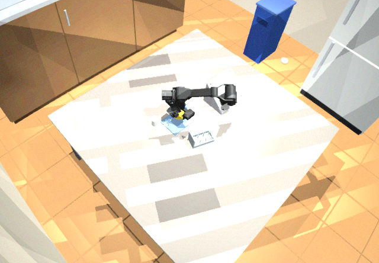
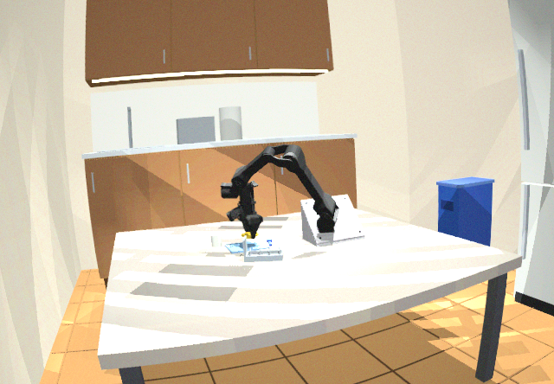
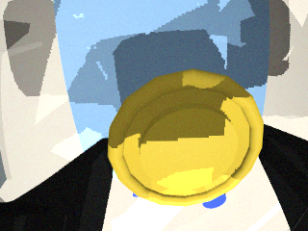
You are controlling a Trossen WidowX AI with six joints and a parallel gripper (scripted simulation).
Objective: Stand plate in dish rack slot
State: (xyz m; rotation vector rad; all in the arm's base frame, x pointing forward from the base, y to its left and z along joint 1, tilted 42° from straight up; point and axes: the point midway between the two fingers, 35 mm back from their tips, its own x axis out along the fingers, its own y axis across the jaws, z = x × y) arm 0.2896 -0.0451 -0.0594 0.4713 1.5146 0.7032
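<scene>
The light blue mat is 3 cm below my gripper tip, 2 cm ahead of it and 1 cm to the left of it. Round my gripper tip: yellow plate: 1 cm above; then blue spoon: 8 cm behind, 3 cm below, 2 cm to the right; then small white cup: 13 cm ahead, 6 cm to the right, 1 cm below.
</scene>
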